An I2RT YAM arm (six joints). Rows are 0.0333 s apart.
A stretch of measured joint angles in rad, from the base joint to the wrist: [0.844 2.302 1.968 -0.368 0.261 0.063]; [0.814 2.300 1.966 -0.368 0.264 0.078]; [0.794 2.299 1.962 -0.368 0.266 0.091]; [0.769 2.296 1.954 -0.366 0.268 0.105]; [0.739 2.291 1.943 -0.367 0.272 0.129]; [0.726 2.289 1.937 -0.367 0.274 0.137]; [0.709 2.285 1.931 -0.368 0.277 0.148]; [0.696 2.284 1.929 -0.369 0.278 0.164]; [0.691 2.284 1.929 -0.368 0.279 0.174]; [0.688 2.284 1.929 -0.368 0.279 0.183]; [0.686 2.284 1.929 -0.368 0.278 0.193]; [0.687 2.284 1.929 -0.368 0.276 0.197]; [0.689 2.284 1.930 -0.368 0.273 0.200]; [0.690 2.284 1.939 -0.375 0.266 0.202]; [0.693 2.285 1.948 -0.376 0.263 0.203]
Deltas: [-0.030 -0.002 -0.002 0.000 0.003 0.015]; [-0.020 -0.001 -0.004 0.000 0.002 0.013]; [-0.025 -0.003 -0.008 0.002 0.002 0.014]; [-0.030 -0.005 -0.011 -0.001 0.004 0.024]; [-0.013 -0.002 -0.006 0.000 0.002 0.008]; [-0.017 -0.004 -0.006 -0.001 0.003 0.011]; [-0.013 -0.001 -0.002 -0.001 0.001 0.016]; [-0.005 0.000 0.000 0.001 0.001 0.010]; [-0.003 0.000 0.000 0.000 0.000 0.009]; [-0.002 0.000 0.000 0.000 -0.001 0.010]; [0.001 0.000 0.000 0.000 -0.002 0.004]; [0.002 0.000 0.001 0.000 -0.003 0.003]; [0.001 0.000 0.009 -0.007 -0.007 0.002]; [0.003 0.001 0.009 -0.001 -0.003 0.001]
